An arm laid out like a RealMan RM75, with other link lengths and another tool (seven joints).
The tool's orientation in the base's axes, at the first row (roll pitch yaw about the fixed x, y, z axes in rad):
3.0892, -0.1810, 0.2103
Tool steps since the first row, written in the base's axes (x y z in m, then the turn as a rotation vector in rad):
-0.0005, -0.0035, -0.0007, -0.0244, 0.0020, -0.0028
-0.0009, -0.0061, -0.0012, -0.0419, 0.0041, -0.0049
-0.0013, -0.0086, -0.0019, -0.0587, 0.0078, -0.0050
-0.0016, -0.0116, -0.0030, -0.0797, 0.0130, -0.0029
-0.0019, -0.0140, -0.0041, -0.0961, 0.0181, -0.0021
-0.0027, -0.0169, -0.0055, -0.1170, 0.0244, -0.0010
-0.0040, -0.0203, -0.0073, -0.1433, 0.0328, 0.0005
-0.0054, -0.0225, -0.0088, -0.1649, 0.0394, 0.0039
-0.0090, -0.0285, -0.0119, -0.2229, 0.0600, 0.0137
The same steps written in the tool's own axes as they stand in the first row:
-0.0013, 0.0033, 0.0006, -0.0236, -0.0070, -0.0018
-0.0023, 0.0057, 0.0011, -0.0403, -0.0126, -0.0031
-0.0034, 0.0081, 0.0017, -0.0558, -0.0196, -0.0062
-0.0045, 0.0109, 0.0028, -0.0745, -0.0288, -0.0122
-0.0054, 0.0131, 0.0039, -0.0891, -0.0370, -0.0161
-0.0071, 0.0157, 0.0051, -0.1077, -0.0472, -0.0212
-0.0093, 0.0187, 0.0067, -0.1310, -0.0606, -0.0277
-0.0114, 0.0205, 0.0079, -0.1498, -0.0712, -0.0352
-0.0167, 0.0255, 0.0104, -0.1996, -0.1024, -0.0559

